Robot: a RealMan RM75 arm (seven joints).
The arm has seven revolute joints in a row. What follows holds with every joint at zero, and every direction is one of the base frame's. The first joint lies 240.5 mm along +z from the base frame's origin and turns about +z. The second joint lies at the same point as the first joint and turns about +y. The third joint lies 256 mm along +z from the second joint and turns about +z. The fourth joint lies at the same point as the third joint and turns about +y. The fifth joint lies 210 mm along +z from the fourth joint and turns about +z. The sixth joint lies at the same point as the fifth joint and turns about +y. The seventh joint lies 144 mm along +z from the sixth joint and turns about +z. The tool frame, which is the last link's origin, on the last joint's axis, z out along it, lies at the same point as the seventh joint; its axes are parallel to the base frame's.
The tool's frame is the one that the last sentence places.
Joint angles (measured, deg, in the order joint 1, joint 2, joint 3, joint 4, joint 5, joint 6, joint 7), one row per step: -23.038 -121.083 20.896 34.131 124.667 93.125 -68.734; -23.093 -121.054 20.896 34.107 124.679 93.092 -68.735; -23.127 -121.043 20.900 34.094 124.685 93.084 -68.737; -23.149 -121.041 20.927 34.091 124.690 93.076 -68.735; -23.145 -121.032 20.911 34.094 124.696 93.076 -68.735; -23.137 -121.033 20.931 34.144 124.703 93.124 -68.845; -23.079 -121.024 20.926 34.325 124.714 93.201 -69.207; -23.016 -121.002 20.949 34.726 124.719 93.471 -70.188; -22.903 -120.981 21.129 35.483 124.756 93.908 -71.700; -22.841 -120.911 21.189 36.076 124.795 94.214 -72.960; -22.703 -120.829 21.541 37.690 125.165 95.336 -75.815; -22.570 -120.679 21.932 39.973 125.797 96.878 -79.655
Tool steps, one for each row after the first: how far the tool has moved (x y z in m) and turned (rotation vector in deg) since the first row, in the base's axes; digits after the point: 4 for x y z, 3 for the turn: 0.0001 0.0003 0.0001 0.003 0.035 -0.027; 0.0002 0.0005 0.0001 -0.004 0.044 -0.052; 0.0003 0.0006 0.0001 -0.026 0.062 -0.084; 0.0002 0.0006 0.0002 -0.013 0.070 -0.072; 0.0003 0.0006 0.0003 -0.072 0.036 -0.032; 0.0000 0.0004 0.0009 -0.148 -0.032 0.214; 0.0000 0.0004 0.0024 -0.441 -0.329 0.757; 0.0000 0.0002 0.0047 -0.973 -0.632 1.484; -0.0001 0.0004 0.0071 -1.323 -0.853 2.154; 0.0005 -0.0002 0.0119 -2.620 -1.212 3.259; 0.0013 -0.0007 0.0188 -4.360 -1.476 4.764
